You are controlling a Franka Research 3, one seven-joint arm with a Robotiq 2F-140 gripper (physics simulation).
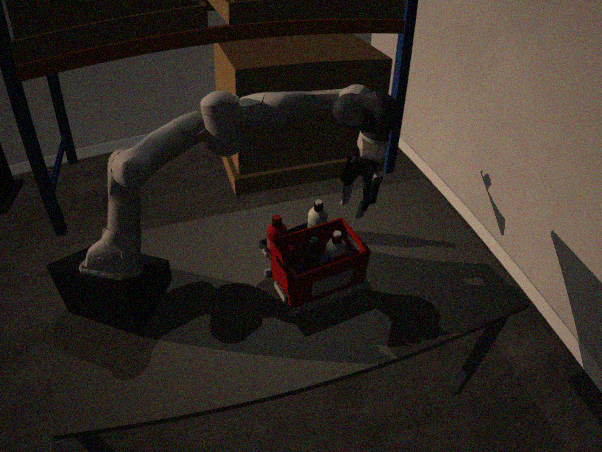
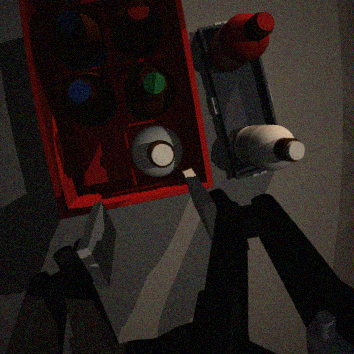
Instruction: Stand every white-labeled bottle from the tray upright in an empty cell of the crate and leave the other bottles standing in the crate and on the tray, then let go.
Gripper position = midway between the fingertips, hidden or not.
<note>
In view: the gripper (image 1: 351, 210).
The gripper is seen too in image 2 (image 2: 147, 202).
</note>
